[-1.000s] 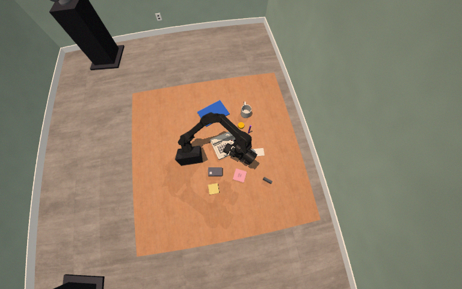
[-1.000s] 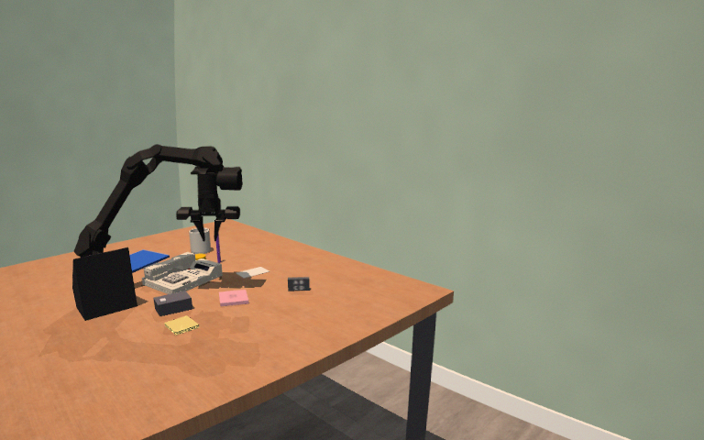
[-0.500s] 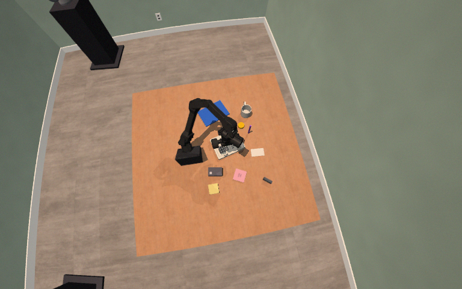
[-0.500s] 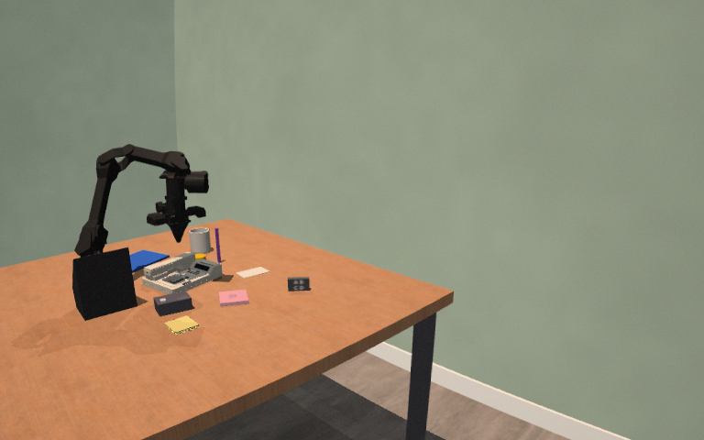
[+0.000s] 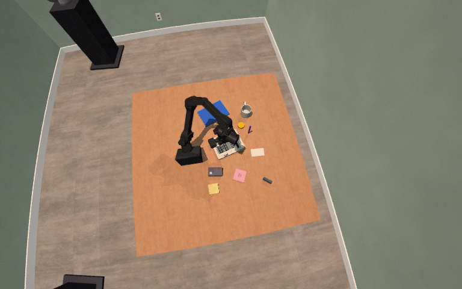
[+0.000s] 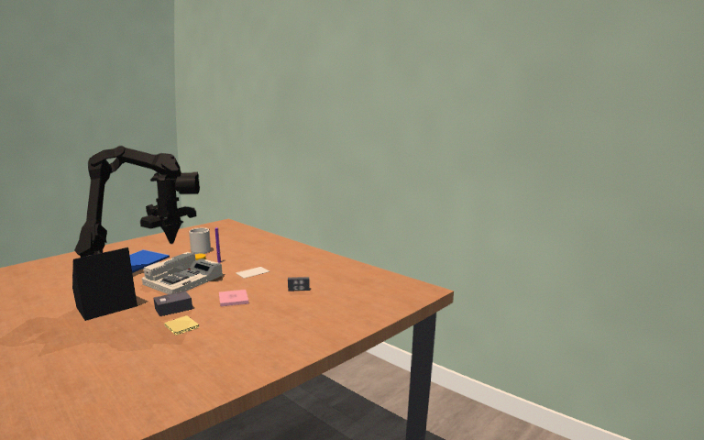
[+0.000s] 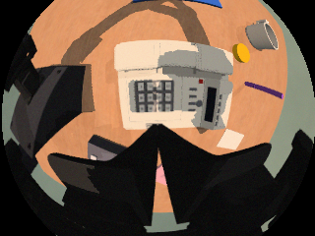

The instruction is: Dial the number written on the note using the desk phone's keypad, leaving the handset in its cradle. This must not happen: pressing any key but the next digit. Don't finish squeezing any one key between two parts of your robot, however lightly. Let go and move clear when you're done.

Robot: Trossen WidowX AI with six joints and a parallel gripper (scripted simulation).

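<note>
My gripper is now 3 cm short of the cream desk phone, 4 cm to the right of it and 15 cm above it. From my hand the other things lie so: purple pen: 20 cm ahead, 13 cm to the left, 11 cm below; cream card: 26 cm ahead, 3 cm to the right, 17 cm below; grey handset: 1 cm ahead, 8 cm to the left, 13 cm below.
</note>
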